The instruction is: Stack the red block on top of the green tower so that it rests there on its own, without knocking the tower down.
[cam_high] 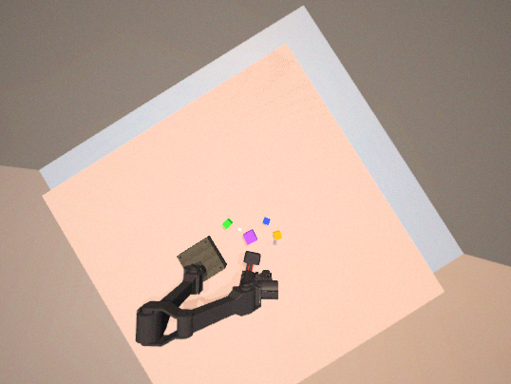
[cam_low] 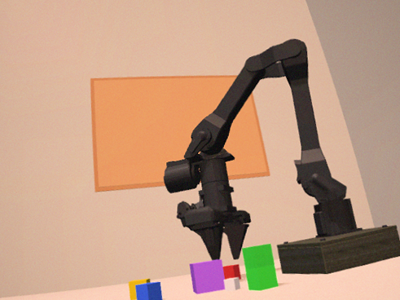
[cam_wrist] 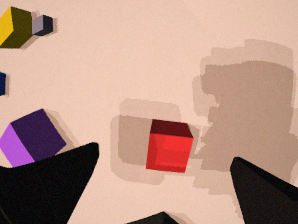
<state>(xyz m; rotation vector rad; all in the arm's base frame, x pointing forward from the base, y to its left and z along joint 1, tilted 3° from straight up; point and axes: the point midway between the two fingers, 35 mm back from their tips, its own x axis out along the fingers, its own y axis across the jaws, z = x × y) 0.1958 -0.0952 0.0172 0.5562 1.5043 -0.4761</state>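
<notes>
The small green block is 210 mm to the left of my gripper tip. The rest, counted from my gripper tip: purple block (60 mm ahead, 120 mm to the left, 20 mm below); then small white block (30 mm ahead, 160 mm to the left, 30 mm below); then small grey block (140 mm ahead, 40 mm to the left, 30 mm below).
</notes>
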